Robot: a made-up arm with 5 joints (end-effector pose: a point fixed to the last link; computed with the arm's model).
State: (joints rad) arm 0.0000 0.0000 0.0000 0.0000 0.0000
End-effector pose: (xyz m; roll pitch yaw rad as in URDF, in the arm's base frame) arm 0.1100 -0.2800 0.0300 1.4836 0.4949 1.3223
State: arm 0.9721 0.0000 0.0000 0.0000 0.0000
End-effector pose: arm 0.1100 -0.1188 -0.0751 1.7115 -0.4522 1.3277
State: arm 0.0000 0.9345 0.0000 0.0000 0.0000
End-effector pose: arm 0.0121 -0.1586 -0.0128 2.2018 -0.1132 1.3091
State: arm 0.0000 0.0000 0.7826 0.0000 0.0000
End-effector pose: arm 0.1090 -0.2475 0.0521 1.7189 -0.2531 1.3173
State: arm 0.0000 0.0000 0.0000 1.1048 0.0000
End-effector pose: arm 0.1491 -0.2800 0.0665 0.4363 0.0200 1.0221
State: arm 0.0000 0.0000 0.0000 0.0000 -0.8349
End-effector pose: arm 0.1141 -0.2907 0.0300 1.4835 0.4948 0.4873
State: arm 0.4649 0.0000 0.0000 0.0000 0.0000
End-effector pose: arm 0.1100 -0.2161 -0.0401 1.5942 0.0421 1.3524
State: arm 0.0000 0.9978 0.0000 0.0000 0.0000
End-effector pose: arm 0.0059 -0.1494 -0.0103 2.2513 -0.1519 1.2924
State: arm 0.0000 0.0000 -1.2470 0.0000 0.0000
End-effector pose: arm 0.1143 -0.3348 0.0544 -0.6163 1.2655 -0.5499
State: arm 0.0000 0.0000 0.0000 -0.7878 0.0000
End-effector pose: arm 0.0716 -0.2800 0.0376 2.3901 0.5104 1.7831
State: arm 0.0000 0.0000 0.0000 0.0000 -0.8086
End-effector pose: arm 0.1141 -0.2904 0.0300 1.4835 0.4948 0.5136
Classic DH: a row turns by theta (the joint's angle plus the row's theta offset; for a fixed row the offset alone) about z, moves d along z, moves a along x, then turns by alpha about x. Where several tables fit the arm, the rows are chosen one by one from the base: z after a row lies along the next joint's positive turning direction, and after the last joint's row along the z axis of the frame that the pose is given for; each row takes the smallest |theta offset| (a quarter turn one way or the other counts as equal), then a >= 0, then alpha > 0; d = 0 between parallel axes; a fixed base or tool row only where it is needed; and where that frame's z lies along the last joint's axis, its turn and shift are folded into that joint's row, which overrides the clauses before.
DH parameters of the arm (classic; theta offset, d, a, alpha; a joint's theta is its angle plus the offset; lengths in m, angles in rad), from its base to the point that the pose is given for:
base (fixed): -1.5708 0.13 0.1 -1.5708
joint 1: 1.3019 0.1549 -0.0113 -0.6511
joint 2: 0.0467 -0.3113 0.1045 0.5825
joint 3: 0.232 0.1962 0.0009 1.6305
joint 4: -1.5276 -0.0012 0 1.5708
joint 5: 1.3637 -0.0506 -0.0118 -1.4941
tool (fixed): 2.6452 0.0078 0 0

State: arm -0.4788 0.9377 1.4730 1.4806 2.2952
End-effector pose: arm 0.0664 -0.2313 0.0524 0.3631 0.4732 1.1974
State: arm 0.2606 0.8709 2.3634 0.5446 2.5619
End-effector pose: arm 0.0647 -0.1779 0.0297 -0.2218 -1.1940 1.5401
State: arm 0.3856 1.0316 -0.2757 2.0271 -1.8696
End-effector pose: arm 0.0588 -0.1557 -0.0254 2.7906 0.0012 -1.1322
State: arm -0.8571 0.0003 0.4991 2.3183 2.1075
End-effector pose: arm 0.1466 -0.2513 0.2617 -2.2351 0.2017 -0.3869
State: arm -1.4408 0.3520 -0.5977 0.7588 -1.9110
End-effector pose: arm 0.1065 -0.2435 0.2991 0.0226 -0.4473 0.1016
